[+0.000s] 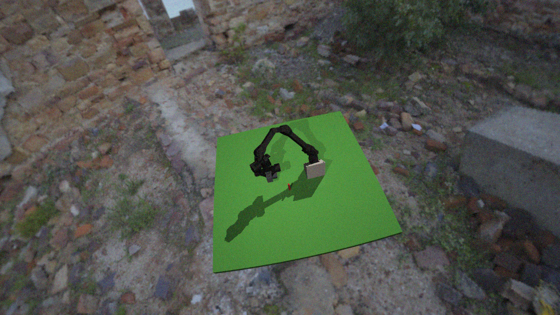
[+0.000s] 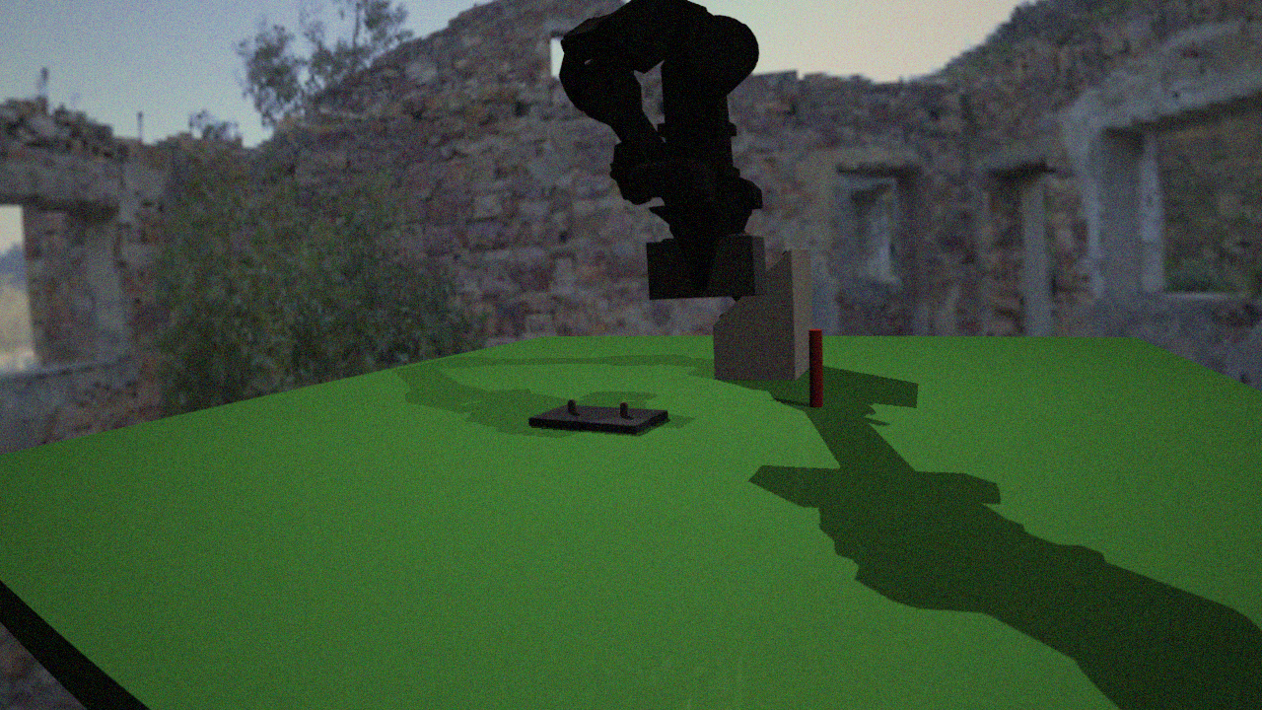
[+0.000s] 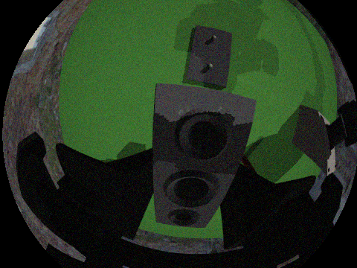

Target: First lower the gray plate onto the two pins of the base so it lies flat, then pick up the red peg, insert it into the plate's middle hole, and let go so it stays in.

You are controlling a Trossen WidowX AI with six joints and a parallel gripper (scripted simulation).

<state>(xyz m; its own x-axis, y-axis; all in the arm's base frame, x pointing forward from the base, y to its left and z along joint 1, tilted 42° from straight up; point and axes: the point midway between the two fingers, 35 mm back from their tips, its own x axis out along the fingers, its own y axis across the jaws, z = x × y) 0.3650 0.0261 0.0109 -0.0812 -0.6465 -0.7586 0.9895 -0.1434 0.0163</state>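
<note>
My gripper tip is now 120 mm to the left of the dark base, 120 mm above it and 30 mm past it. From my gripper tip the other things lie so: gray plate (30 mm above); then red peg (120 mm behind, 90 mm below, 80 mm to the left).
</note>
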